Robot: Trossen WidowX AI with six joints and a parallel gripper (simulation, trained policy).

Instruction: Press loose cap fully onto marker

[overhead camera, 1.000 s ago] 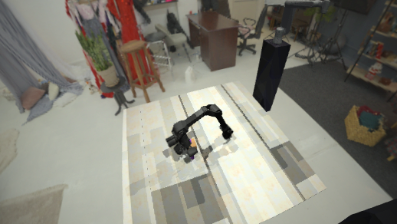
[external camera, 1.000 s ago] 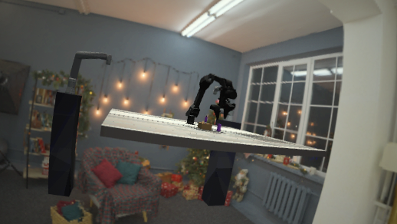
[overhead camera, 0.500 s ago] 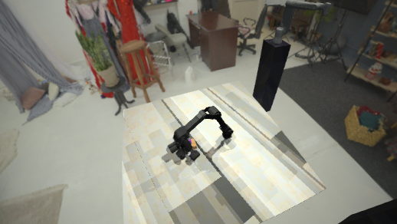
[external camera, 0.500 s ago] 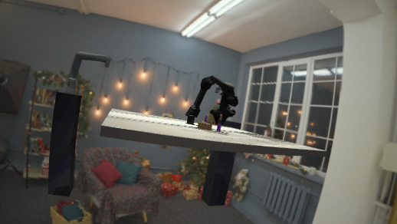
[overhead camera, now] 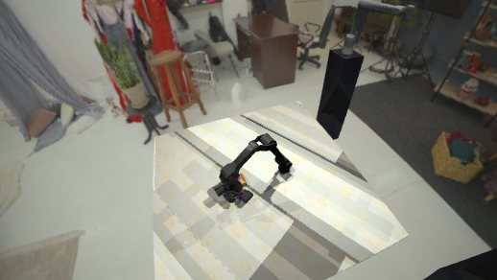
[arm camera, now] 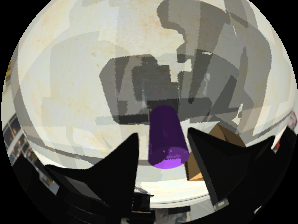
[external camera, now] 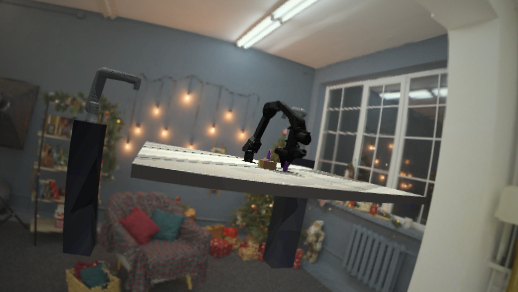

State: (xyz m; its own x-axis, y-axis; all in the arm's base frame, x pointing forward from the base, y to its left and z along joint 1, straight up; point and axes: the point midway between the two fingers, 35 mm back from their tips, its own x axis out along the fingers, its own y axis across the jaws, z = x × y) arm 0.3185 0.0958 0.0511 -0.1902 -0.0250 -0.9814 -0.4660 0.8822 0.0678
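The brown holder block is 10 cm to the right of my gripper tip and 1 cm behind it. Round my gripper tip: purple cap (1 cm ahead, 1 cm above).
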